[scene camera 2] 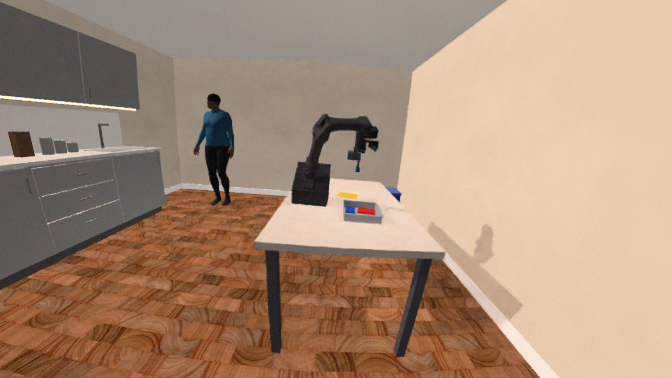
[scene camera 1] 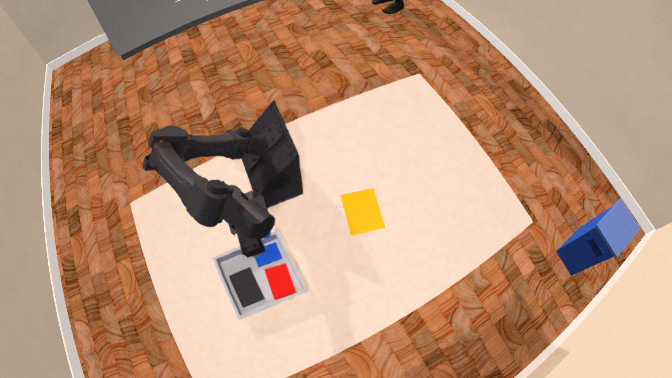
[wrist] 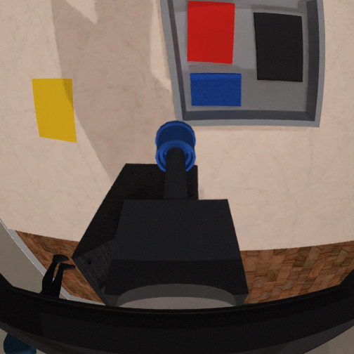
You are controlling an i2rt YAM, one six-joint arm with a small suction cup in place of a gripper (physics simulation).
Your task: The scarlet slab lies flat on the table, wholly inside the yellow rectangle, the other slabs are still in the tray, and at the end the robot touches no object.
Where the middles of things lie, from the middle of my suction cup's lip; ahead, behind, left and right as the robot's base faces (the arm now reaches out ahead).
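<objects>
Counting from my suction cup, the grey tray (scene camera 1: 230, 262) is 24 cm below, 4 cm ahead and 8 cm to the right. From my suction cup again, you'd find the black slab (scene camera 1: 245, 285) 25 cm below, 6 cm ahead and 13 cm to the right, and the scarlet slab (scene camera 1: 280, 282) 25 cm below, 8 cm ahead and 2 cm to the right. As for the blue slab (wrist: 207, 88), that's 25 cm below my suction cup, 2 cm behind my suction cup and 3 cm to the right of my suction cup.
</objects>
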